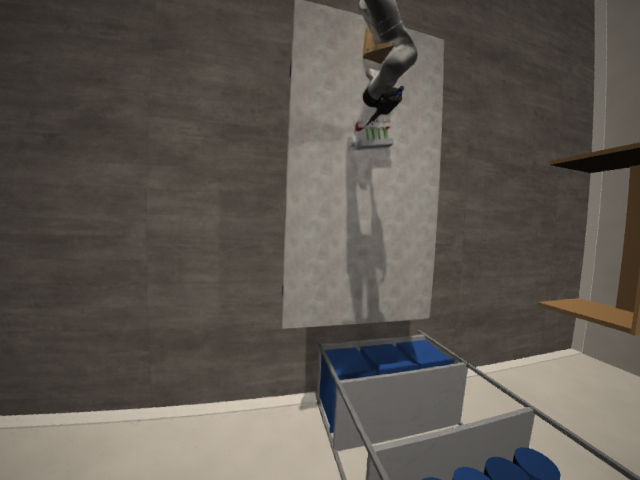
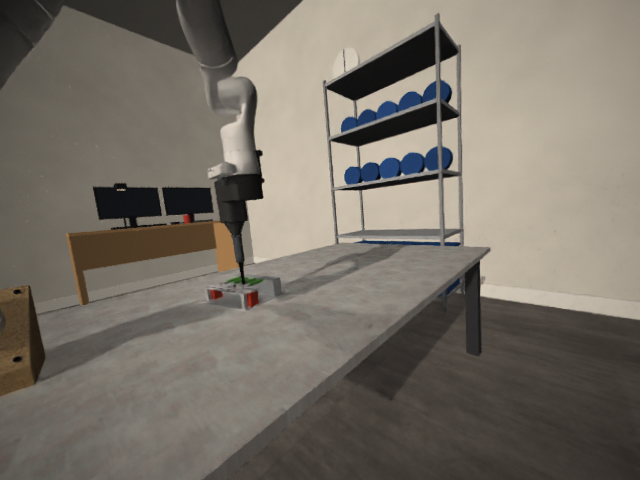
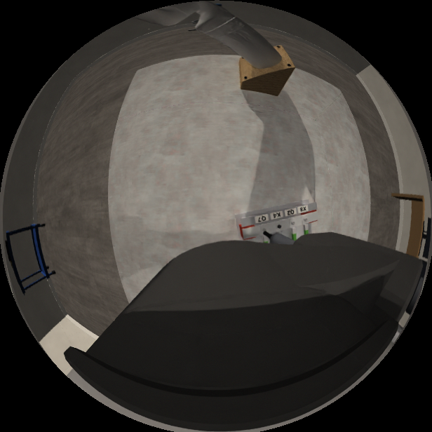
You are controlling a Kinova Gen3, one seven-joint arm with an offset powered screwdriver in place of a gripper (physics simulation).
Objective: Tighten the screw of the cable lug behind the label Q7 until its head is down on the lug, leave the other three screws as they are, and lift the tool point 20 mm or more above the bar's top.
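Places are measured from the arm's base along level axes (x ahead, y right, z down), in metres.
Pixels of known places: hand, tool point: (image 1: pixel 366 125) (image 2: pixel 243 285).
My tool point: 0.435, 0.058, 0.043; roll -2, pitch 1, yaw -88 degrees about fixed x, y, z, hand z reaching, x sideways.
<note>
For each thing: its top centre in the pictures, then the offset to it from my tool point, as dx, dy, dz. "spot": a spot on its surface instead. Level surfaces: height alone.
- screwdriver tip, surface spot: (image 2: pixel 242 281) (image 1: pixel 367 123) spot: -0.004, +0.002, -0.011
- grey block, top centre: (image 2: pixel 241 280) (image 1: pixel 376 131) +0.024, -0.054, +0.002
- table, surface height: dz +0.052
My screwdriver tip (image 1: pixel 367 124) (image 2: pixel 242 281) (image 3: pixel 266 233) points down at the bar, at the place behind the label Q7 (image 3: pixel 261 219). The tip hides the Q7 screw, so its head height and any contact cannot be told. Behind the label K4 (image 3: pixel 276 215) is a dark round spot (image 3: pixel 279 226). Behind the label Q2 (image 3: pixel 290 212) a small pale screw (image 3: pixel 293 223) shows, and another screw (image 3: pixel 305 220) shows behind the rightmost label. Green cables (image 1: pixel 378 134) (image 2: pixel 249 281) (image 3: pixel 294 236) run from the lugs. The tool has no fingers to judge.
Red parts (image 2: pixel 252 298) (image 3: pixel 242 231) stand at the bar's ends. A grey block (image 1: pixel 374 144) (image 2: pixel 271 286) stands at the cable side. A wooden block (image 1: pixel 376 51) (image 2: pixel 12 335) (image 3: pixel 267 82) stands at the arm's base on the table (image 1: pixel 320 206) (image 2: pixel 310 356). A shelf rack (image 2: pixel 438 134) stands beyond.
</note>
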